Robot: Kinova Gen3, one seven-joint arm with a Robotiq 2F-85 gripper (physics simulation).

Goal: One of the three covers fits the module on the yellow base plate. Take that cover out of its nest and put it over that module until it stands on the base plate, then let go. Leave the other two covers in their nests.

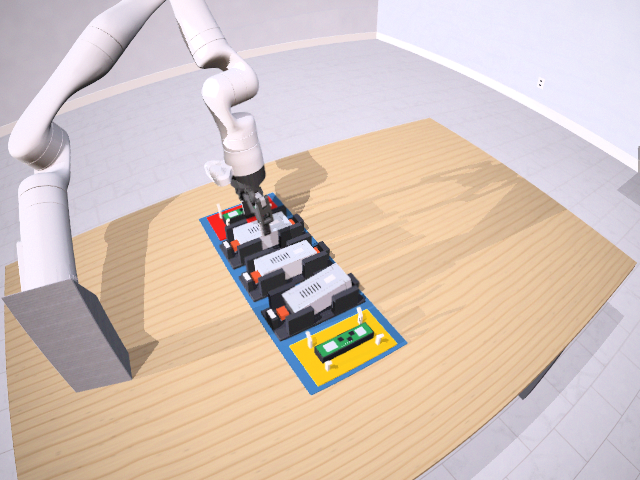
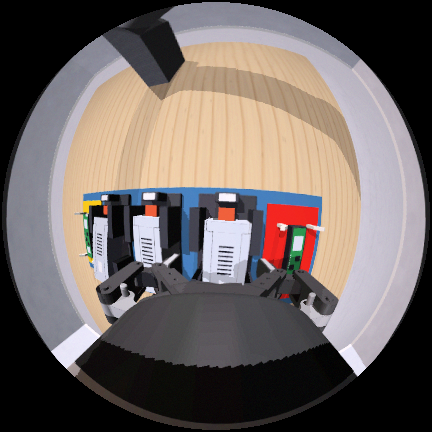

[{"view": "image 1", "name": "gripper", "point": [257, 224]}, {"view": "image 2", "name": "gripper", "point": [218, 265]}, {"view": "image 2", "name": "red plate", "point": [274, 239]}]
